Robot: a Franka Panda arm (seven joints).
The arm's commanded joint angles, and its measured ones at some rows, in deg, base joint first. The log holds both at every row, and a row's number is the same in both.
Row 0, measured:
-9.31 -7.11 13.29 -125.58 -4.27 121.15 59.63
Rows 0 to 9, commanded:
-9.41 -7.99 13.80 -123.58 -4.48 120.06 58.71
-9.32 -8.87 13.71 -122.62 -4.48 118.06 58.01
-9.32 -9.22 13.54 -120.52 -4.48 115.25 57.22
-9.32 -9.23 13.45 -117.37 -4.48 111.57 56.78
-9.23 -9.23 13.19 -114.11 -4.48 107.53 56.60
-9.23 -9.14 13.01 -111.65 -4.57 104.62 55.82
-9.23 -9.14 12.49 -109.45 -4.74 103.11 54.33
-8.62 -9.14 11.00 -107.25 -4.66 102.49 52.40
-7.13 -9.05 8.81 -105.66 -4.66 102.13 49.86
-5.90 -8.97 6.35 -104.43 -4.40 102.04 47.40
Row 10, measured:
-8.90 -10.23 11.79 -109.94 -4.27 104.46 53.70
